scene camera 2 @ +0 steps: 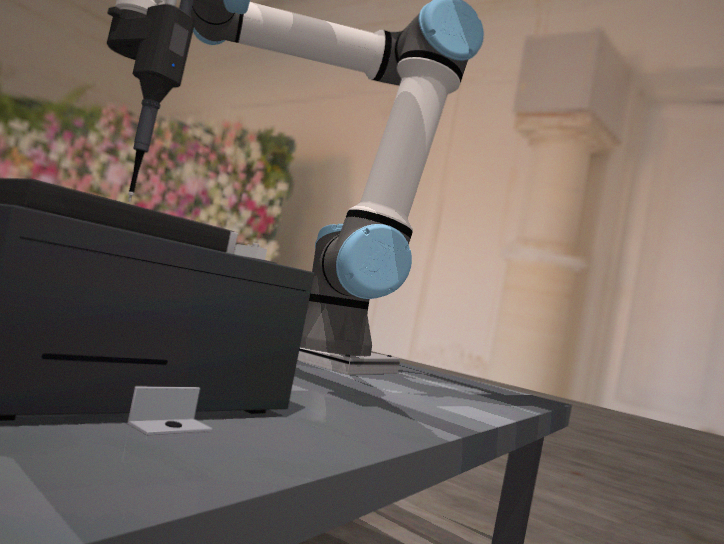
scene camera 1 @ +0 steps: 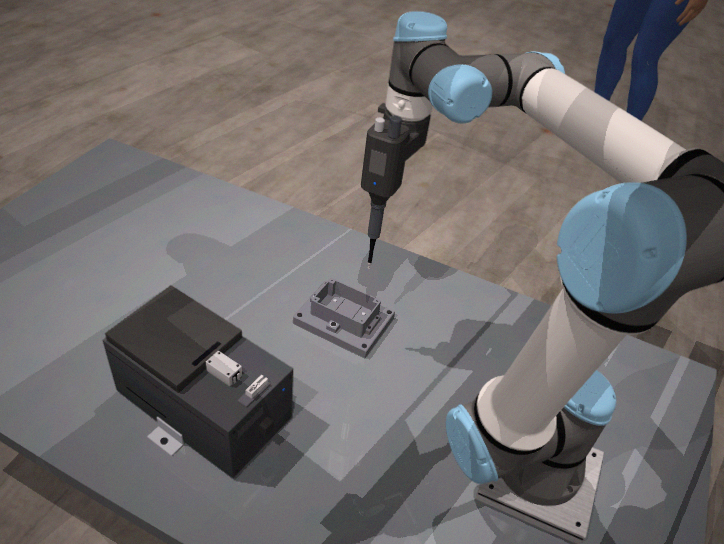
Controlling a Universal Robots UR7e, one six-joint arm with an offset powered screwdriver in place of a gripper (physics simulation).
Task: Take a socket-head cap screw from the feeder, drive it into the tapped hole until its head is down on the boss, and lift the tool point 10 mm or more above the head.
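Observation:
My screwdriver's tool point (scene camera 1: 369,264) (scene camera 2: 132,193) is in the air, beyond and above the grey housing in scene camera 1. A small, light socket-head cap screw (scene camera 1: 369,267) (scene camera 2: 131,197) shows at the bit's tip, apart from the housing; its details are too small to tell. The open-topped grey housing (scene camera 1: 342,318) stands on a flat base plate (scene camera 1: 310,326), with small bosses at its corners; I cannot tell which hole is the tapped one. The black feeder (scene camera 1: 257,403) (scene camera 2: 146,304) stands left of the housing in scene camera 1, away from the tool. The housing does not show in scene camera 2.
A white block (scene camera 1: 224,366) and a small light pick-up piece (scene camera 1: 256,386) sit on the feeder's top. A light angle bracket (scene camera 1: 165,437) (scene camera 2: 165,406) is at its foot. The arm's base plate (scene camera 1: 541,508) is on the grey table (scene camera 1: 234,514) (scene camera 2: 351,456). A person's legs (scene camera 1: 629,52) show beyond the table.

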